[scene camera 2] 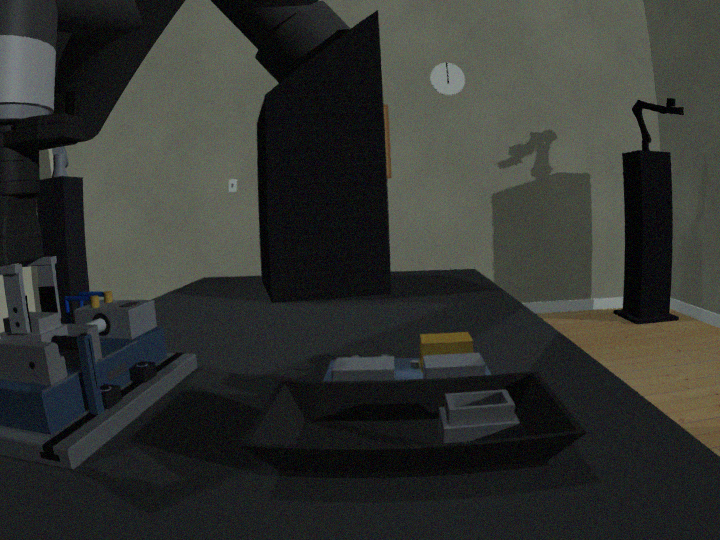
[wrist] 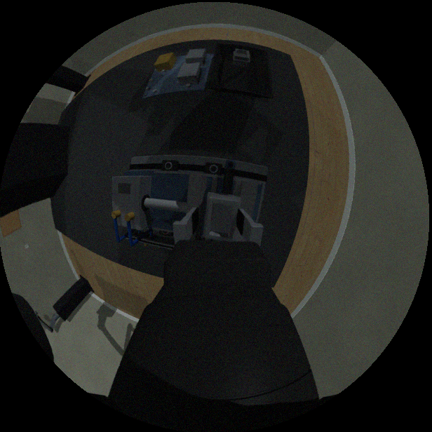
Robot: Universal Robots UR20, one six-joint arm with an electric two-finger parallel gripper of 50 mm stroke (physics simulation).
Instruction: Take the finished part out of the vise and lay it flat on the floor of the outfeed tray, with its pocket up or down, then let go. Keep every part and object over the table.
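Places are measured from the arm's base along level axes (x back, y right, z up), in centimetres.
Pixels of known places: gripper, fingertip midpoint: (scene camera 2: 37, 325).
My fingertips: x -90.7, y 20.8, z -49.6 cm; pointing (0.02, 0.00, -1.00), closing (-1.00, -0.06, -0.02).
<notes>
Behind a point stands the place of what it marks.
The finished part (scene camera 2: 43, 323) {y 18.6, x -92.3, z -49.0 cm} (wrist: 223, 212), a grey block with a rectangular pocket facing up, sits in the vise (scene camera 2: 130, 354) {y 15.0, x -81.3, z -55.0 cm} (wrist: 170, 186) at the left of the scene view. A small light piece shows at the pocket's lower end in the wrist view. My gripper (scene camera 2: 31, 293) (wrist: 217, 215) is open, pointing down, with one finger on each side of the part. A gap shows at the left finger in the wrist view; contact at the right finger is unclear. The dark outfeed tray (scene camera 2: 407, 453) {y -14.8, x -100.1, z -56.4 cm} (wrist: 245, 86) holds another grey pocketed part (scene camera 2: 479, 411) {y -20.6, x -95.3, z -55.6 cm} (wrist: 241, 55), pocket up, near its right end in the scene view.
A blue plate (scene camera 2: 408, 369) {y -16.3, x -73.2, z -59.2 cm} (wrist: 165, 82) behind the tray bears two grey blocks (scene camera 2: 363, 367) {y -11.4, x -82.9, z -55.6 cm} (wrist: 189, 73) and a yellow block (scene camera 2: 446, 342) {y -20.6, x -74.8, z -55.6 cm} (wrist: 165, 61). Blue hoses with yellow ends (scene camera 2: 87, 301) {y 23.3, x -76.8, z -49.5 cm} (wrist: 123, 227) rise beside the vise. A tall black block (scene camera 2: 325, 197) {y -2.1, x -19.2, z -37.8 cm} stands farther back.
</notes>
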